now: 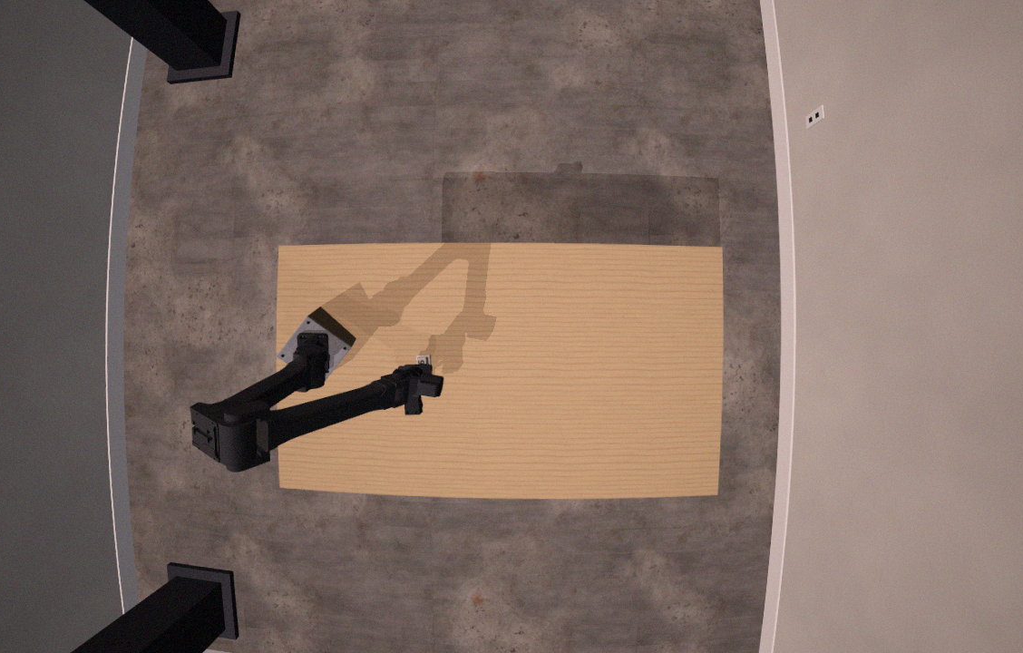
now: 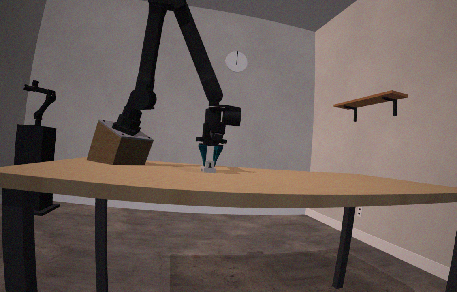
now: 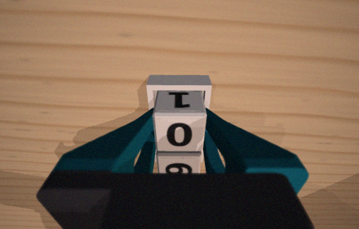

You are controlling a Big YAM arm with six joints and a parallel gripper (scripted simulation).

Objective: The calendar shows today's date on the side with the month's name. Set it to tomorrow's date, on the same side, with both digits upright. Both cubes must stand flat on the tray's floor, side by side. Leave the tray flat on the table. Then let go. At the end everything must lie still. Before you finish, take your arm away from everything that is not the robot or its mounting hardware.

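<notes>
Now: hand right at the cube. The rest, counted from my hand: white tray 20 mm to the left, 20 mm below.
</notes>
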